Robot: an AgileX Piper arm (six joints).
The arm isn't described. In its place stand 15 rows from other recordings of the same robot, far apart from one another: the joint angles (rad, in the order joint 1, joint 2, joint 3, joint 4, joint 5, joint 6), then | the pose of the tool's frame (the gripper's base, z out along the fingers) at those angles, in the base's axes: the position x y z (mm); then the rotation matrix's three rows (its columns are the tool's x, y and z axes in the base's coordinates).
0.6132 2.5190 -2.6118 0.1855 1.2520 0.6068 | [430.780, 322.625, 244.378], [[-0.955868, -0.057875, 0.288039], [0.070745, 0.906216, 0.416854], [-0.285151, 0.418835, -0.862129]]
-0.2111 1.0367 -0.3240 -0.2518 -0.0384 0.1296 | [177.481, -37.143, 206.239], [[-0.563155, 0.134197, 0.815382], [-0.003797, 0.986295, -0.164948], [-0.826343, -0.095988, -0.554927]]
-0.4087 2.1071 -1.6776 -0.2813 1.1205 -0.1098 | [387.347, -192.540, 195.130], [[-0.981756, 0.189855, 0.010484], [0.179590, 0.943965, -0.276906], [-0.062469, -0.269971, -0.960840]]
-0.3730 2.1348 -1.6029 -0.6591 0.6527 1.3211 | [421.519, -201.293, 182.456], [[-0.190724, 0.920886, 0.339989], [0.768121, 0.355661, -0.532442], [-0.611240, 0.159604, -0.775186]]
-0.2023 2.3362 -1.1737 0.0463 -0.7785 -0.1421 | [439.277, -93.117, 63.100], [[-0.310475, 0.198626, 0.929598], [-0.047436, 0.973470, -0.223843], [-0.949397, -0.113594, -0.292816]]
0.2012 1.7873 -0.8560 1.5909 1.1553 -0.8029 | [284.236, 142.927, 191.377], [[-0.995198, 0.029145, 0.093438], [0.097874, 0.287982, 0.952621], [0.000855, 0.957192, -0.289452]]
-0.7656 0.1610 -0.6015 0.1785 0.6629 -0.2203 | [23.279, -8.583, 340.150], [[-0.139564, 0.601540, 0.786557], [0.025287, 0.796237, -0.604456], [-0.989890, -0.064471, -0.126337]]
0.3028 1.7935 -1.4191 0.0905 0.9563 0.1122 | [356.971, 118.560, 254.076], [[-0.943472, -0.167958, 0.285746], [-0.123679, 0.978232, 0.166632], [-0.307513, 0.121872, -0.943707]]
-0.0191 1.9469 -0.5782 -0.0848 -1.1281 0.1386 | [321.971, 0.815, 123.432], [[-0.159112, -0.040540, 0.986428], [0.104783, 0.992820, 0.057704], [-0.981684, 0.112543, -0.153722]]
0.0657 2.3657 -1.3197 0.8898 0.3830 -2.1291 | [418.998, 54.047, 19.221], [[-0.111939, -0.940606, 0.320514], [-0.925081, 0.216428, 0.312064], [-0.362898, -0.261570, -0.894364]]
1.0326 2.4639 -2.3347 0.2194 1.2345 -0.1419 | [251.592, 457.915, 196.389], [[-0.428640, -0.903065, -0.027235], [-0.848596, 0.392075, 0.355192], [-0.310083, 0.175361, -0.934396]]
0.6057 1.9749 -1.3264 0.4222 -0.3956 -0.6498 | [385.229, 249.306, 234.997], [[-0.045408, -0.461572, 0.885940], [-0.336565, 0.842074, 0.421467], [-0.940565, -0.279038, -0.193586]]
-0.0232 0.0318 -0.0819 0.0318 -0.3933 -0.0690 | [42.803, -2.102, 272.707], [[0.504031, 0.053714, 0.862013], [-0.051319, 0.998163, -0.032191], [-0.862159, -0.028013, 0.505862]]
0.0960 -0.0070 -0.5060 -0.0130 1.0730 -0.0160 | [-7.012, -1.719, 277.973], [[-0.451234, -0.095768, 0.887252], [-0.065759, 0.995090, 0.073964], [-0.889980, -0.024970, -0.455316]]
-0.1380 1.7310 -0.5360 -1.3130 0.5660 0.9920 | [229.253, -79.479, 106.815], [[-0.983497, 0.002657, 0.180905], [-0.098675, 0.830215, -0.548641], [-0.151648, -0.557437, -0.816252]]
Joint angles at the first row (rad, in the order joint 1, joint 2, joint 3, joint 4, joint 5, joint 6):
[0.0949 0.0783 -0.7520 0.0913 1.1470 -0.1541]
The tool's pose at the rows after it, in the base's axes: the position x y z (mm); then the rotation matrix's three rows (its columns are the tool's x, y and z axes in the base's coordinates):
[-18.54, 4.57, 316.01], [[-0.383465, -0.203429, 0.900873], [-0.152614, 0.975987, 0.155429], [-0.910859, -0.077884, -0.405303]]
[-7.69, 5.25, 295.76], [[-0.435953, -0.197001, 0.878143], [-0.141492, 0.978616, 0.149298], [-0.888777, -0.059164, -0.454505]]
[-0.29, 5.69, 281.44], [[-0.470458, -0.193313, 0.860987], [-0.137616, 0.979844, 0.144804], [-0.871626, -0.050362, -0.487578]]
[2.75, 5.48, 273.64], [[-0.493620, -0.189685, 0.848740], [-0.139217, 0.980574, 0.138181], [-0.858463, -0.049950, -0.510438]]
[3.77, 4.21, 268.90], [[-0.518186, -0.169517, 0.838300], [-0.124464, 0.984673, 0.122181], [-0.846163, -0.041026, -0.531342]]
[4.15, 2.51, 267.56], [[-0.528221, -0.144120, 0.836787], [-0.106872, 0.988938, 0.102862], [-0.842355, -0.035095, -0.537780]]
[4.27, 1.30, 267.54], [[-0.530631, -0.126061, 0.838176], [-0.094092, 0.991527, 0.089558], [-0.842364, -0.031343, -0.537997]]
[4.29, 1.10, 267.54], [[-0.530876, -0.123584, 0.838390], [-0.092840, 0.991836, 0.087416], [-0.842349, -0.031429, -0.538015]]
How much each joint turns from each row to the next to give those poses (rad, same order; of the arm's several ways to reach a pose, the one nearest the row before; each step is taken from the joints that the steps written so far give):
[0.0001 -0.0271 0.0963 -0.0139 -0.0357 0.0036]
[-0.0001 -0.0047 0.0825 -0.0034 -0.0234 0.0162]
[0.0000 0.0000 0.0574 -0.0026 -0.0199 0.0071]
[0.0001 0.0000 0.0282 -0.0061 -0.0021 0.0035]
[0.0000 0.0000 0.0137 -0.0174 0.0099 0.0260]
[-0.0001 0.0000 0.0037 -0.0216 0.0032 0.0289]
[-0.0001 0.0000 -0.0001 -0.0152 0.0001 0.0201]
[0.0001 0.0000 0.0000 -0.0025 0.0000 0.0025]

